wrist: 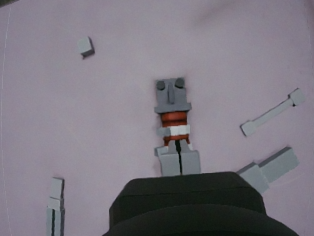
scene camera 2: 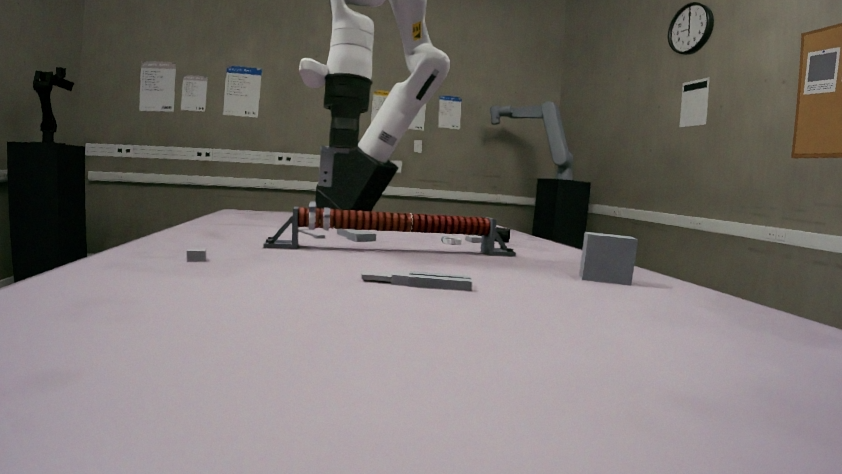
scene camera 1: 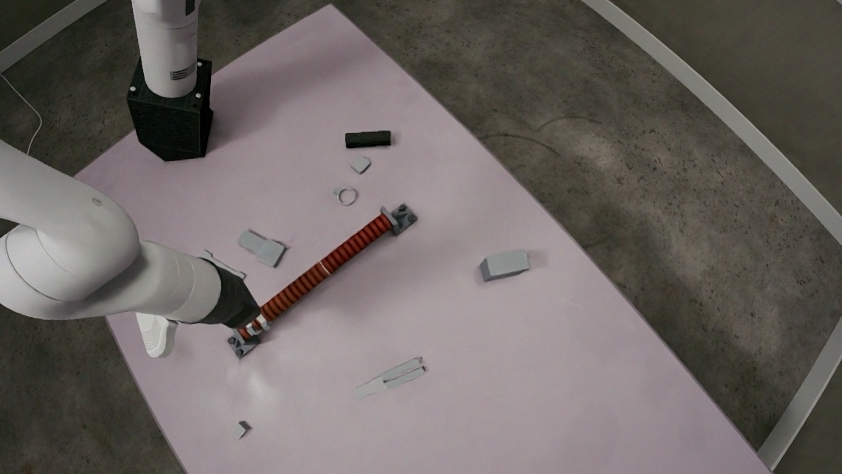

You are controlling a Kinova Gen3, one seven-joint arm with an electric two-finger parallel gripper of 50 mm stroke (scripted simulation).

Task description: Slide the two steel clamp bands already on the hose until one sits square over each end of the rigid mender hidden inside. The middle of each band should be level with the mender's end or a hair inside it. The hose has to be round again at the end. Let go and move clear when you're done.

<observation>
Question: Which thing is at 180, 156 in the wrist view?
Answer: My gripper.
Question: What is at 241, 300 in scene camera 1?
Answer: My gripper.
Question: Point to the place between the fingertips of my gripper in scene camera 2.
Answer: At 324, 186
</observation>
